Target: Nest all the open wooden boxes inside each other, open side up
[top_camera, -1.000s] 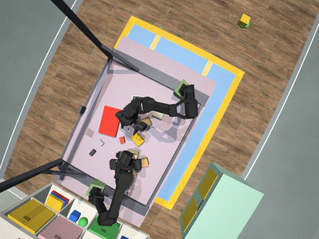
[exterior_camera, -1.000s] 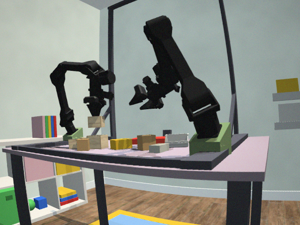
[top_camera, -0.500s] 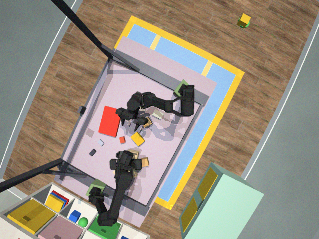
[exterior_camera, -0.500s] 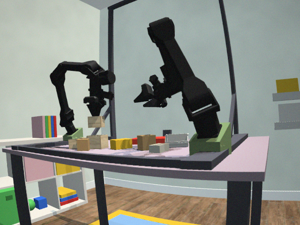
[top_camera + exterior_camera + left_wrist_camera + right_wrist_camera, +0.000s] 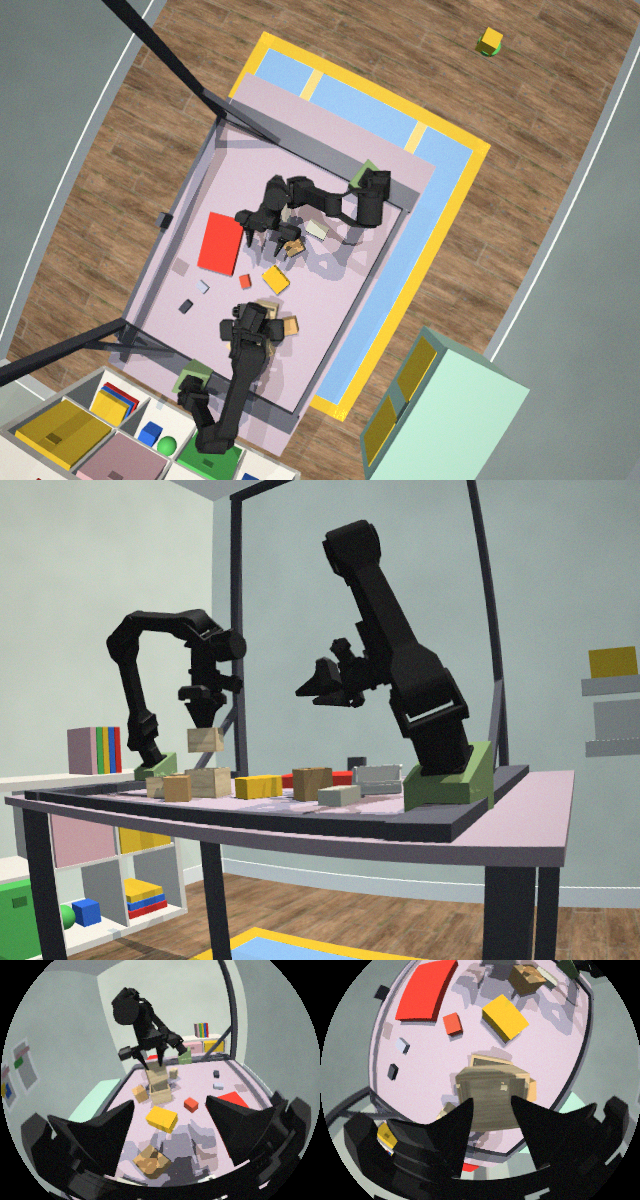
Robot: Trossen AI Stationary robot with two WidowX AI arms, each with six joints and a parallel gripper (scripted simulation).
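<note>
The tan box is 9 cm ahead of my right hand, 3 cm to the left of it and 14 cm below it. Also, from my right hand: pale block: 6 cm behind, 34 cm to the left, 16 cm below; then flat red slab: 28 cm behind, 8 cm to the left, 15 cm below; then red cube: 13 cm behind, 4 cm to the left, 15 cm below.
</note>
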